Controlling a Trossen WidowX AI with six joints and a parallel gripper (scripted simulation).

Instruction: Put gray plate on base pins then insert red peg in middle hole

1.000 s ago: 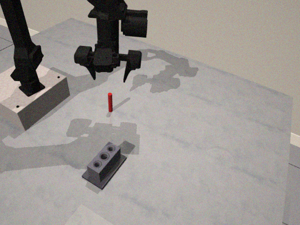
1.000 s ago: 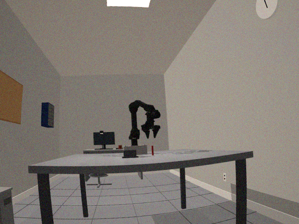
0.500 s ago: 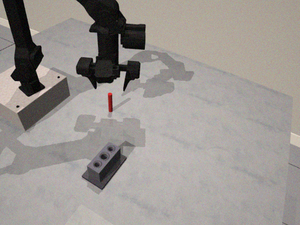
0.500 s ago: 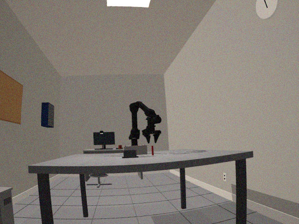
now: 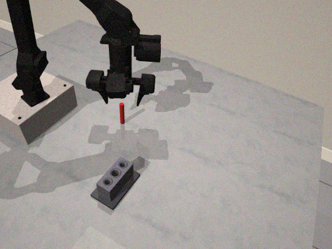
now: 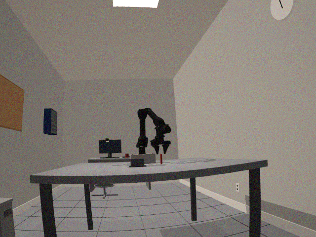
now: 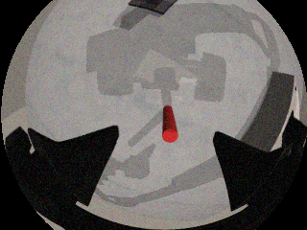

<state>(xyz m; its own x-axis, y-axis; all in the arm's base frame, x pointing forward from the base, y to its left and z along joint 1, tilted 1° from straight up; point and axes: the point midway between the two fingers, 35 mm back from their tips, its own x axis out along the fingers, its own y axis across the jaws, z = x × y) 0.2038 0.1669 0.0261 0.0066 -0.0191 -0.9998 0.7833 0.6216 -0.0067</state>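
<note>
My gripper tip is 40 mm above the red peg. Round my gripper tip: gray plate 150 mm ahead, 170 mm to the right, 30 mm below.
</note>
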